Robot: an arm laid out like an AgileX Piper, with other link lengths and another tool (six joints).
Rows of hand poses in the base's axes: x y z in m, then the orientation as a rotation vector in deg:
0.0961, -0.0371, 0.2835, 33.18, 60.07, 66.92
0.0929, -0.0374, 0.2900, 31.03, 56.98, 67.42
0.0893, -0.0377, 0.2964, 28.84, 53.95, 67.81
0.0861, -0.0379, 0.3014, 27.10, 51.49, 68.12
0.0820, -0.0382, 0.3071, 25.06, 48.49, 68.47
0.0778, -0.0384, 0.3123, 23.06, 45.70, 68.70
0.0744, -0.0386, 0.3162, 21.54, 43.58, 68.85
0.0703, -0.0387, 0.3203, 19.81, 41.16, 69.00
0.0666, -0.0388, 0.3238, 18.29, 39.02, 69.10
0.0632, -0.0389, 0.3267, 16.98, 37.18, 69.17
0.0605, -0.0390, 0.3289, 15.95, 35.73, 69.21
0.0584, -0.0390, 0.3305, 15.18, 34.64, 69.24
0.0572, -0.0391, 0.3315, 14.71, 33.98, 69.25
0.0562, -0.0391, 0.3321, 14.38, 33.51, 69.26
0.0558, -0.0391, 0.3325, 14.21, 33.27, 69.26
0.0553, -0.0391, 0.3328, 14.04, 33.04, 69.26
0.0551, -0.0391, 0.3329, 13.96, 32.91, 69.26
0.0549, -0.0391, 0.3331, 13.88, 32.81, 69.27
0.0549, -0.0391, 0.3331, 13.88, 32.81, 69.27
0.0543, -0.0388, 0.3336, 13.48, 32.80, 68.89
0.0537, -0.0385, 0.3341, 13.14, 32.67, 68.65
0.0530, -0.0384, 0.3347, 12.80, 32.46, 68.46
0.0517, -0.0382, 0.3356, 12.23, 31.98, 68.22
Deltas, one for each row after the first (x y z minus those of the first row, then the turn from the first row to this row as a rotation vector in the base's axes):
-0.0032, -0.0003, 0.0065, 0.03, -3.53, -0.16
-0.0068, -0.0006, 0.0129, -0.02, -7.04, -0.32
-0.0100, -0.0008, 0.0179, -0.02, -9.86, -0.44
-0.0141, -0.0011, 0.0236, 0.03, -13.26, -0.61
-0.0183, -0.0013, 0.0288, -0.01, -16.48, -0.76
-0.0217, -0.0015, 0.0327, -0.05, -18.93, -0.88
-0.0258, -0.0016, 0.0368, -0.09, -21.72, -1.00
-0.0295, -0.0017, 0.0403, -0.12, -24.18, -1.12
-0.0329, -0.0018, 0.0432, -0.15, -26.30, -1.22
-0.0356, -0.0019, 0.0454, -0.18, -27.96, -1.30
-0.0377, -0.0019, 0.0470, -0.19, -29.22, -1.36
-0.0389, -0.0020, 0.0480, -0.21, -29.98, -1.39
-0.0399, -0.0020, 0.0486, -0.21, -30.52, -1.42
-0.0403, -0.0020, 0.0490, -0.22, -30.79, -1.43
-0.0408, -0.0020, 0.0493, -0.23, -31.06, -1.45
-0.0410, -0.0020, 0.0494, -0.22, -31.20, -1.46
-0.0412, -0.0020, 0.0496, -0.23, -31.32, -1.45
-0.0412, -0.0020, 0.0496, -0.23, -31.32, -1.45
-0.0418, -0.0017, 0.0501, -0.69, -31.55, -1.62
-0.0424, -0.0014, 0.0506, -0.98, -31.84, -1.73
-0.0431, -0.0013, 0.0512, -1.21, -32.18, -1.83
-0.0444, -0.0011, 0.0521, -1.50, -32.86, -1.96

